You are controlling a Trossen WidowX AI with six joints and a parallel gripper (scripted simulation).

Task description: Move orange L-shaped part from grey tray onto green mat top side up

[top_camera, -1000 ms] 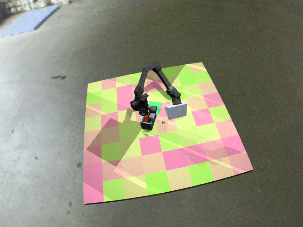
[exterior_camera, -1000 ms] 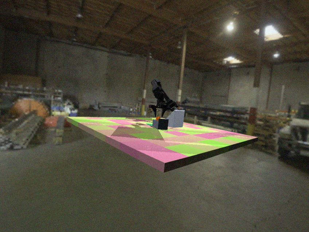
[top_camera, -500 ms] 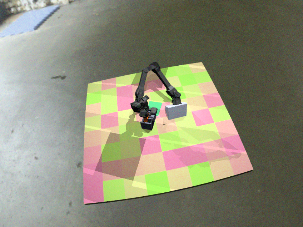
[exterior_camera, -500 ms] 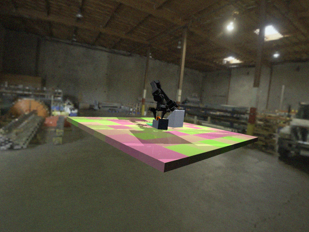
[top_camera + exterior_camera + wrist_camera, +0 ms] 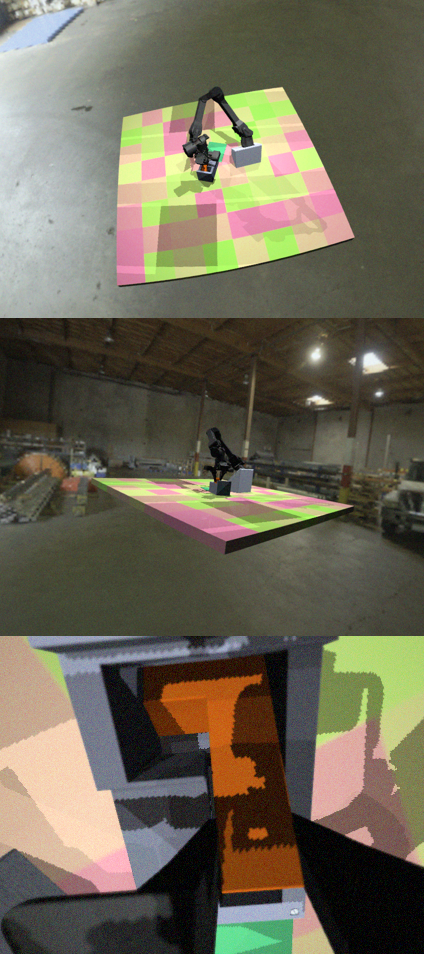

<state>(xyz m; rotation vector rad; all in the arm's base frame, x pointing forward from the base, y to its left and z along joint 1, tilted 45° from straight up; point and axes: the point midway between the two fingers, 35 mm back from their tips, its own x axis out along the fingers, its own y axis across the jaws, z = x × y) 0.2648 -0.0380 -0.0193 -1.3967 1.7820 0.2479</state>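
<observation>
The green mat lies 12 cm to the right of my gripper tip, 8 cm below it and 8 cm behind it. The rest, counted from my gripper tip: orange L-shaped part 4 cm to the left, 3 cm below.
</observation>
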